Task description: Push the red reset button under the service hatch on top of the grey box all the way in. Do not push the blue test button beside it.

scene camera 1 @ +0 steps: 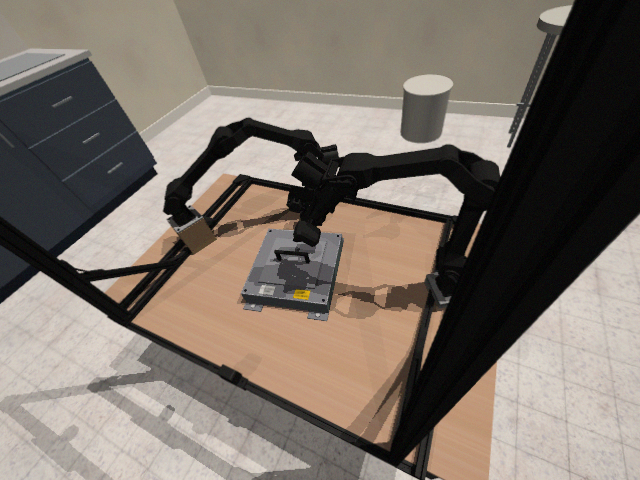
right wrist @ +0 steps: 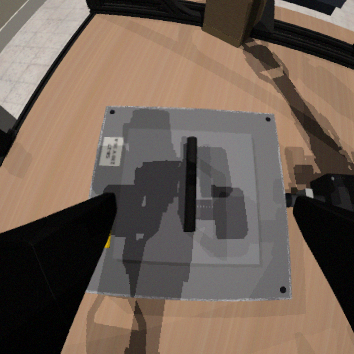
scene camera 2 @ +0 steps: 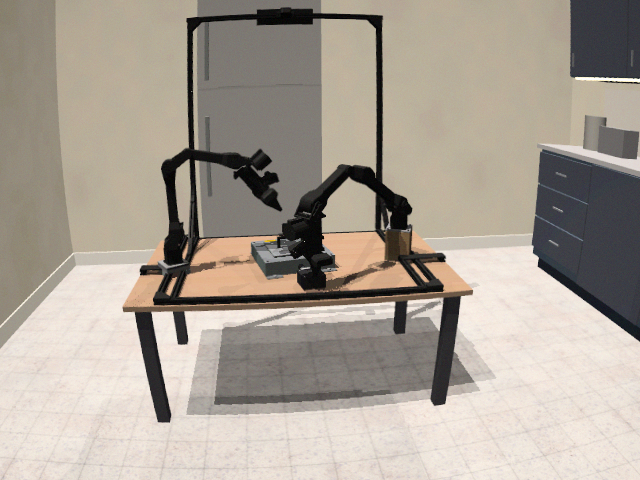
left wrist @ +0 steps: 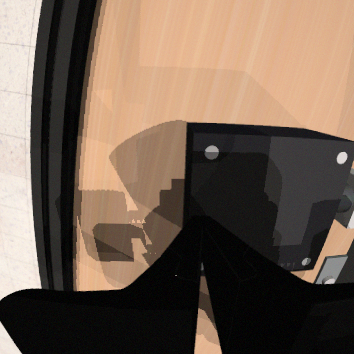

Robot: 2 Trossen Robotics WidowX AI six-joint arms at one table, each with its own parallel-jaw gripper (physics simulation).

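The grey box point(scene camera 1: 326, 304) point(scene camera 2: 286, 268) point(right wrist: 240, 282) stands on the table. Its service hatch point(scene camera 1: 320, 258) point(right wrist: 242, 160) lies flat on top, closed, with a black bar handle point(scene camera 1: 293, 252) point(right wrist: 190, 185) upright on it. The red reset button and blue test button do not show; the area under the hatch is hidden. My right gripper point(scene camera 1: 308, 238) point(scene camera 2: 279, 208) point(right wrist: 206, 203) is open and empty above the box. My left gripper point(scene camera 2: 313, 266) point(left wrist: 199, 223) is shut and empty, with its tips in front of a dark block point(scene camera 2: 311, 280) point(left wrist: 235, 170) beside the box; contact is unclear.
A brown block point(scene camera 1: 196, 235) point(scene camera 2: 398, 245) point(right wrist: 230, 22) is under the left arm's base. Black frame bars point(scene camera 2: 232, 299) point(left wrist: 55, 150) run along the table's edges. Mounting feet point(scene camera 1: 253, 306) point(left wrist: 331, 270) stick out from the box. Both forearms come close together behind the box in scene camera 1.
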